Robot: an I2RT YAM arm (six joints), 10 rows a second.
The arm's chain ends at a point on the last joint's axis. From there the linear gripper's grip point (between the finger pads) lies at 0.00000 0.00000 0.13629 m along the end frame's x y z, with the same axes.
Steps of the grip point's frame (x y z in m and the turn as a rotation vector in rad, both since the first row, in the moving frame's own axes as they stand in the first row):
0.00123 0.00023 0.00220 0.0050 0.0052 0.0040
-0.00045 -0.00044 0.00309 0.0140 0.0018 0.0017
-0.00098 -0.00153 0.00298 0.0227 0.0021 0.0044
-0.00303 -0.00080 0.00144 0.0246 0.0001 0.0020
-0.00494 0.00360 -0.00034 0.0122 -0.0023 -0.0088
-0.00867 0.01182 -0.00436 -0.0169 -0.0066 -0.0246
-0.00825 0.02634 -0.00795 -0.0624 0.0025 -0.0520
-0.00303 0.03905 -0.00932 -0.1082 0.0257 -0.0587
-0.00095 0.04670 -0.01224 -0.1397 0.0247 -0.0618
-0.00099 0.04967 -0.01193 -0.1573 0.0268 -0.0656
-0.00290 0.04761 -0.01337 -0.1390 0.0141 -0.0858
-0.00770 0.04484 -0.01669 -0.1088 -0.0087 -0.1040
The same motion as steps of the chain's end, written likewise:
0.00052 0.00091 0.00220 0.0050 0.0052 0.0040
-0.00070 0.00147 0.00310 0.0140 0.0018 0.0017
-0.00127 0.00156 0.00302 0.0227 0.0021 0.0044
-0.00305 0.00255 0.00148 0.0246 0.0001 0.0020
-0.00462 0.00526 -0.00033 0.0122 -0.0023 -0.0088
-0.00780 0.00951 -0.00434 -0.0169 -0.0066 -0.0246
-0.00881 0.01785 -0.00768 -0.0624 0.0025 -0.0520
-0.00696 0.02444 -0.00848 -0.1082 0.0257 -0.0587
-0.00489 0.02784 -0.01087 -0.1397 0.0247 -0.0618
-0.00533 0.02846 -0.01020 -0.1573 0.0268 -0.0656
-0.00562 0.02883 -0.01204 -0.1390 0.0141 -0.0858
-0.00729 0.03001 -0.01588 -0.1088 -0.0087 -0.1040

